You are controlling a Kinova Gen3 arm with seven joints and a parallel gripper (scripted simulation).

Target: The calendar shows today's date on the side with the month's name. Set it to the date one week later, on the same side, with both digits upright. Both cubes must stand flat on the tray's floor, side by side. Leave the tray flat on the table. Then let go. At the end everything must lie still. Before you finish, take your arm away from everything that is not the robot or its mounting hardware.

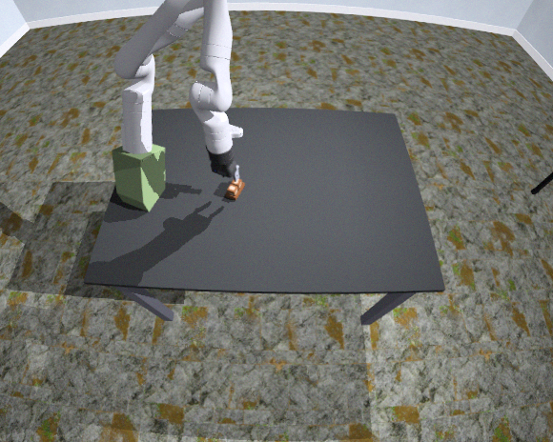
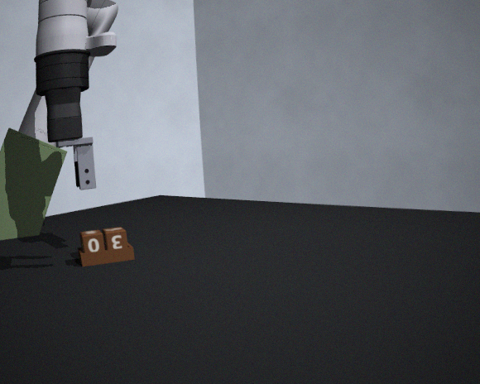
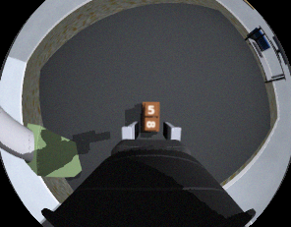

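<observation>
Right now the cube is 90 mm below my hand, 30 mm to the left of it and 10 mm ahead of it. Also, from my hand: brown calendar tray: 110 mm below, 20 mm to the left.
</observation>
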